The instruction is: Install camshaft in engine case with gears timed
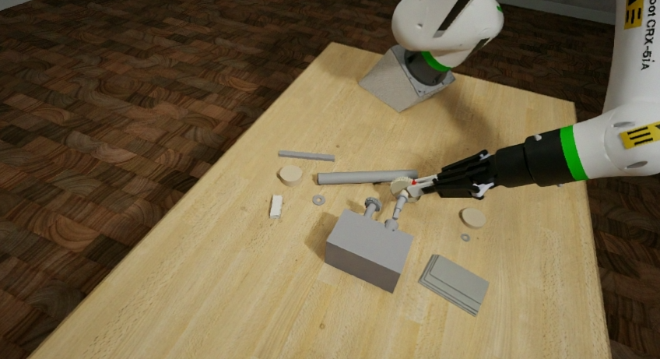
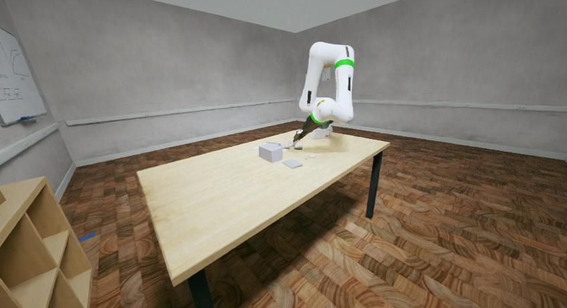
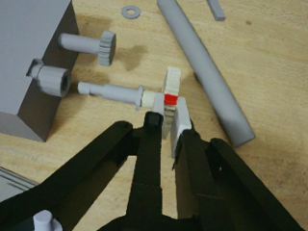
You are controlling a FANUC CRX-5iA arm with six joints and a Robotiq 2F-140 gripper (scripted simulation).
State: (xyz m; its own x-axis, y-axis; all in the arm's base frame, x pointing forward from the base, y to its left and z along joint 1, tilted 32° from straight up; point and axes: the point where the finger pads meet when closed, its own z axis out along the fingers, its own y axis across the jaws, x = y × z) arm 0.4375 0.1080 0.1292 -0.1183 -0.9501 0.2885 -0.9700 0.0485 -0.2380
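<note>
The small crank gear is 80 mm to the right of my hand, 80 mm ahead of it and 30 mm below it. Also, from my hand: grey plate 130 mm to the left, 130 mm ahead, 90 mm below; long grey rod 140 mm to the right, 80 mm below, 30 mm behind; tan disc 130 mm to the left, 90 mm below, 50 mm behind.
</note>
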